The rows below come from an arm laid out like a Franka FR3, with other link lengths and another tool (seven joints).
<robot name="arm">
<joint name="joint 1" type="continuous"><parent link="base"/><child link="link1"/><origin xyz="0.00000 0.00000 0.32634" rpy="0.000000 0.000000 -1.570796"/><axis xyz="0 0 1"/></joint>
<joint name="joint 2" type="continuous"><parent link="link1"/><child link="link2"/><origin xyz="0.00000 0.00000 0.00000" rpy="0.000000 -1.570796 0.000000"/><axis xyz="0 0 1"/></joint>
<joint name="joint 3" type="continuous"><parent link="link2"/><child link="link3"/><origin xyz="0.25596 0.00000 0.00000" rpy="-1.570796 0.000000 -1.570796"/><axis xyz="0 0 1"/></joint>
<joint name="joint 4" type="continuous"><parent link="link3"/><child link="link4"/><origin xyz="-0.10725 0.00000 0.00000" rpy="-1.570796 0.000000 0.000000"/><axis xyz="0 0 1"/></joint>
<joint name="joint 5" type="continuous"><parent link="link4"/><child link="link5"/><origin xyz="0.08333 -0.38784 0.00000" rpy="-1.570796 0.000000 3.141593"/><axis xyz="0 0 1"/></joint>
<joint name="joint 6" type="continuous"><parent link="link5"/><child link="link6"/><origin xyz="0.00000 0.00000 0.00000" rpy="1.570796 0.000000 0.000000"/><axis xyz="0 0 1"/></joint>
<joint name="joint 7" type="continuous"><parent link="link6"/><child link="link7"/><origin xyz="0.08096 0.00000 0.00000" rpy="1.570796 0.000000 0.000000"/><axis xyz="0 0 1"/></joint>
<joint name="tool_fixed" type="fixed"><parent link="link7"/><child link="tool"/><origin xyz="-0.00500 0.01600 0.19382" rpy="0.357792 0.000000 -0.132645"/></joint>
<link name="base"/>
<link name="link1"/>
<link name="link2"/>
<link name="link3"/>
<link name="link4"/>
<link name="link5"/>
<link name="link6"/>
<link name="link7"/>
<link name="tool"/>
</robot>
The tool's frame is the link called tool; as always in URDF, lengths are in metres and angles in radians. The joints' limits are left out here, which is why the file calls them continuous.
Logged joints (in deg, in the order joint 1, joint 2, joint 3, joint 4, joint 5, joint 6, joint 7), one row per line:
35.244, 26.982, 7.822, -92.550, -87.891, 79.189, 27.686
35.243, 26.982, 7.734, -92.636, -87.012, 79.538, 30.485
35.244, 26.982, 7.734, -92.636, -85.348, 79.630, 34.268
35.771, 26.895, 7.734, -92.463, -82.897, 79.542, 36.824
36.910, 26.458, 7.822, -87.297, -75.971, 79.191, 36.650
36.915, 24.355, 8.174, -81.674, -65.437, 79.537, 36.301
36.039, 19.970, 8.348, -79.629, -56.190, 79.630, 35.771
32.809, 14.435, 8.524, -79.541, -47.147, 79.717, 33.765
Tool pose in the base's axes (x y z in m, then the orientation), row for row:
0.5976, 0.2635, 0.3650, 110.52, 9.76, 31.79
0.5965, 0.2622, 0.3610, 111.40, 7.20, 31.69
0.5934, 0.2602, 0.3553, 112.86, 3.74, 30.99
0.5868, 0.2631, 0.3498, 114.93, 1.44, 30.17
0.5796, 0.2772, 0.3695, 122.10, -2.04, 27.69
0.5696, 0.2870, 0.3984, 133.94, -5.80, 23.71
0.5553, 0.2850, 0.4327, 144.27, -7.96, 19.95
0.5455, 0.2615, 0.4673, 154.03, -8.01, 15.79
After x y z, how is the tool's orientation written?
As angles about the fixed x, y, z axes (roll, pitch, yaw), in degrees.
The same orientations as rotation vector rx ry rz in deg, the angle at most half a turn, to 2 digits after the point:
104.33, 36.50, 11.89
106.02, 35.07, 14.03
108.65, 32.67, 16.54
111.47, 31.01, 17.81
119.77, 28.27, 18.42
132.65, 24.88, 18.47
143.50, 21.93, 18.05
153.51, 18.77, 15.62

